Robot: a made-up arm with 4 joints.
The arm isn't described. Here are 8 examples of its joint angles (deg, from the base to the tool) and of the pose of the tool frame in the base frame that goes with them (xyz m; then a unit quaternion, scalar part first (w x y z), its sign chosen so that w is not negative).
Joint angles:
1: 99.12 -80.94 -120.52 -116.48
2: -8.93 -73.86 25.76 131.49
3: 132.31 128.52 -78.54 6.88
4: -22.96 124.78 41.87 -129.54
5: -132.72 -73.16 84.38 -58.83
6: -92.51 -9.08 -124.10 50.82
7: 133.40 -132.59 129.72 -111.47
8: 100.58 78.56 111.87 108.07
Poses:
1: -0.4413 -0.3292 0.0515 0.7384 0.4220 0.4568 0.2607
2: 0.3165 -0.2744 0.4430 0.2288 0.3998 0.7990 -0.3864
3: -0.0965 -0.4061 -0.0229 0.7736 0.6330 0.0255 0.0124
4: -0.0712 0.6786 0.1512 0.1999 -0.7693 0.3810 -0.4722
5: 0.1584 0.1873 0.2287 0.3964 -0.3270 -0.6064 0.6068
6: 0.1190 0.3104 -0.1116 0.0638 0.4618 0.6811 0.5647
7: -0.0277 0.2171 0.3005 0.3841 0.0908 0.6122 -0.6851
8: 0.3735 -0.1742 0.1189 0.1949 -0.3910 0.5379 -0.7210
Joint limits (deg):
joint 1: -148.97..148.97
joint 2: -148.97..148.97
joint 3: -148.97..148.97
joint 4: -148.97..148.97
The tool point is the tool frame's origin. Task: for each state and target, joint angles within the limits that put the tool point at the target. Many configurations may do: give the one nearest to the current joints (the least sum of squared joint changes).
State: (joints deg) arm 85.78 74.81 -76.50 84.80
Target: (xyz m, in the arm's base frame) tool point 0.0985 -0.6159 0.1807
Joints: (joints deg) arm 76.62 57.88 -41.38 56.04
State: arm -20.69 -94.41 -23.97 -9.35
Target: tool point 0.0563 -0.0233 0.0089
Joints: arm -12.89 -79.05 -11.59 -12.22
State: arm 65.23 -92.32 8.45 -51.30
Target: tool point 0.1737 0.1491 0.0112
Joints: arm 64.80 -142.31 24.10 -44.10
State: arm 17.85 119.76 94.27 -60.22
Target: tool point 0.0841 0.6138 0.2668
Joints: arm -23.10 124.49 95.86 -82.73
